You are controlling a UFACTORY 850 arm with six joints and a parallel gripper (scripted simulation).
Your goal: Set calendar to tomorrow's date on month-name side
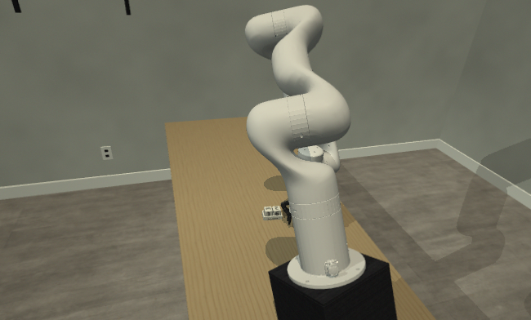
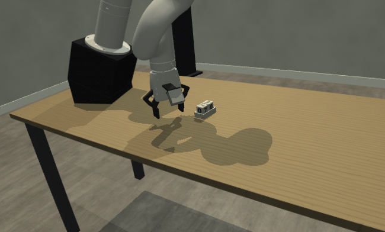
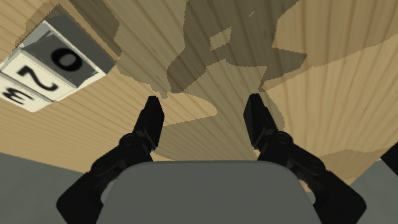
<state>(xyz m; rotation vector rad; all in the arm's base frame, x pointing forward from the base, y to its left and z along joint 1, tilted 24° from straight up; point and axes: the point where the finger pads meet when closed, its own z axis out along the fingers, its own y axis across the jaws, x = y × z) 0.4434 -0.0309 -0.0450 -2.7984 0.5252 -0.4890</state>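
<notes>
Now: the small calendar tray 100 mm to the left of my hand, 80 mm ahead of it and 20 mm below it.
</notes>
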